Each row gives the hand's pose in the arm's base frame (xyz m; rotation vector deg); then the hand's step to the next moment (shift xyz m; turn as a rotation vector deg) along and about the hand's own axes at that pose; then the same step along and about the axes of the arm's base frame.
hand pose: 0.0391 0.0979 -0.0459 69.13 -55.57 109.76
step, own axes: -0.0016 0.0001 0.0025 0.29 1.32 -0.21
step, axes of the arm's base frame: 0.0016 -0.0024 -0.0008 -1.29 -0.44 -0.11
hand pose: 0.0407 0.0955 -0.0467 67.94 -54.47 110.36
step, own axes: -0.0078 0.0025 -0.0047 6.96 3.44 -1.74
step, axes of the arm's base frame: -0.0013 0.0014 -0.0092 -6.09 0.89 5.04
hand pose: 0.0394 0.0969 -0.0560 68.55 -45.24 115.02
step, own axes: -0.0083 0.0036 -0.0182 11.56 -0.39 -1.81
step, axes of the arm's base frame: -0.0090 0.0099 -0.0153 -4.79 4.30 9.78
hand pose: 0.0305 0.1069 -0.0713 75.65 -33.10 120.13
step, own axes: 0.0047 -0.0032 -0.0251 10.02 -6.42 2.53
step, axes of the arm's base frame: -0.0158 0.0194 -0.0060 2.66 5.59 10.48
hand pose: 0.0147 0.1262 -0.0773 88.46 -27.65 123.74
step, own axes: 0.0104 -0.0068 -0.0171 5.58 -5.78 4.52
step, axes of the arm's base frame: -0.0128 0.0161 0.0046 5.14 3.36 6.88
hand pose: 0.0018 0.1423 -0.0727 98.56 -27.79 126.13
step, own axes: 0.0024 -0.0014 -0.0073 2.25 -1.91 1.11
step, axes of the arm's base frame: -0.0063 0.0046 0.0008 1.27 1.29 2.58
